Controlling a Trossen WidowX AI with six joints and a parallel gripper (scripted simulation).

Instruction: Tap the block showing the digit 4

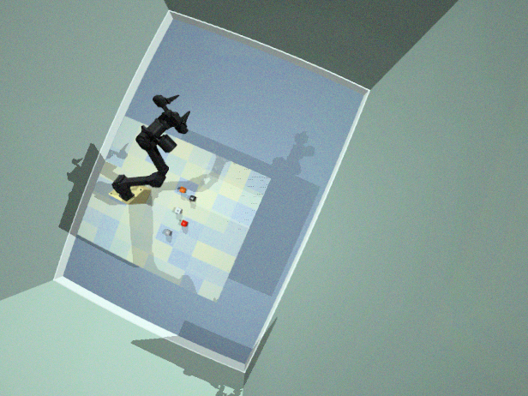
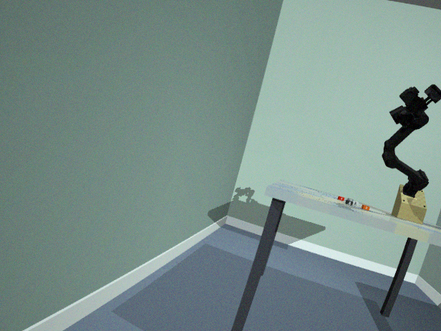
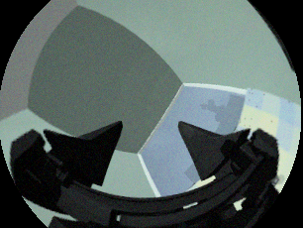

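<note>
The red block lies 150 mm ahead of my gripper tip, 590 mm to the right of it and 430 mm below it. From my gripper tip the other things lie so: white block (70 mm ahead, 540 mm to the right, 430 mm below); orange block (30 mm ahead, 410 mm to the right, 430 mm below); dark block (120 mm ahead, 420 mm to the right, 430 mm below).
</note>
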